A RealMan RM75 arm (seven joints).
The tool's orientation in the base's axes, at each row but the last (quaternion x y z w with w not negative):
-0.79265 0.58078 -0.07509 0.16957
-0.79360 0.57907 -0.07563 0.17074
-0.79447 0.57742 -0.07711 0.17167
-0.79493 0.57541 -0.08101 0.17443
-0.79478 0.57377 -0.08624 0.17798
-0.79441 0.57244 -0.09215 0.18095
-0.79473 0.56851 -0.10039 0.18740
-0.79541 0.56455 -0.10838 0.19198
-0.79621 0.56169 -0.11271 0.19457
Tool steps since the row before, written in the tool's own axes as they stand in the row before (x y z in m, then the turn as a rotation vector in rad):
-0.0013 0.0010 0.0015 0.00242 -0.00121 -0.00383
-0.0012 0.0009 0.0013 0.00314 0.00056 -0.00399
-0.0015 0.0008 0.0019 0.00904 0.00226 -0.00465
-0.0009 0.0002 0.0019 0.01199 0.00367 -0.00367
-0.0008 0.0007 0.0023 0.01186 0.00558 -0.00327
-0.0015 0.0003 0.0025 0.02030 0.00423 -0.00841
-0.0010 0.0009 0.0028 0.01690 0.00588 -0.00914
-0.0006 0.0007 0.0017 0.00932 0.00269 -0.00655
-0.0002 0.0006 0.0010 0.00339 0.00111 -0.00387
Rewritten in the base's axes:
-0.0008 0.0012 -0.0017 0.00063 -0.00266 0.00381
-0.0008 0.0011 -0.0014 -0.00077 -0.00385 0.00327
-0.0006 0.0015 -0.0019 -0.00060 -0.01001 0.00282
0.0002 0.0011 -0.0018 -0.00057 -0.01300 0.00118
-0.0001 0.0010 -0.0023 -0.00216 -0.01333 0.00009
0.0001 0.0018 -0.0023 -0.00003 -0.02185 0.00482
-0.0001 0.0012 -0.0029 -0.00286 -0.01925 0.00499
-0.0001 0.0007 -0.0018 -0.00169 -0.01073 0.00435
-0.0002 0.0002 -0.0012 -0.00132 -0.00422 0.00286

